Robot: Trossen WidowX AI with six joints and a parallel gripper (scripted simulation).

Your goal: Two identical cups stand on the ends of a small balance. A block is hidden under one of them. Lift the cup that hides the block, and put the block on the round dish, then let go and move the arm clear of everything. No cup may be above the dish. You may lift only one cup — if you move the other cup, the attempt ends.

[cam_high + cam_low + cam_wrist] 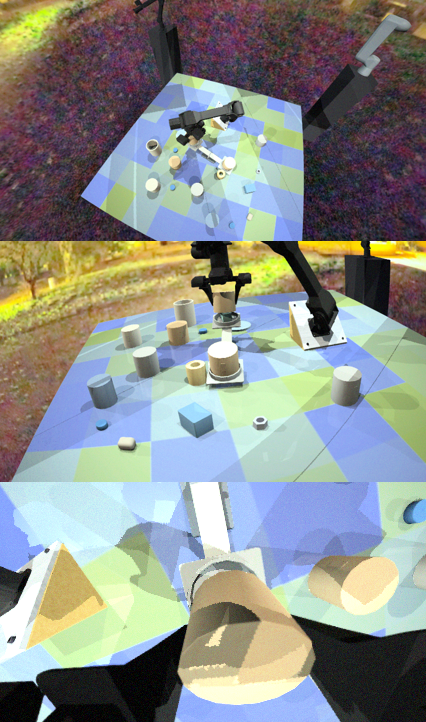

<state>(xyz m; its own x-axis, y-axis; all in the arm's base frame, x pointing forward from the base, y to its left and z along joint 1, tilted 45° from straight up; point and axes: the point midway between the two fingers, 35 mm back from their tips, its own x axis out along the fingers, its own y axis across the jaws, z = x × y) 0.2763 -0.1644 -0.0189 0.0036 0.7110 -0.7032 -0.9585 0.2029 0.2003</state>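
The teal block is 30 mm below my gripper tip and 10 mm to the left of it. Round my gripper tip: balance (130 mm to the left, 100 mm below, 30 mm ahead); balance beam (130 mm to the left, 80 mm below, 30 mm ahead); round pale-blue dish (120 mm below, 110 mm to the right, 60 mm behind).
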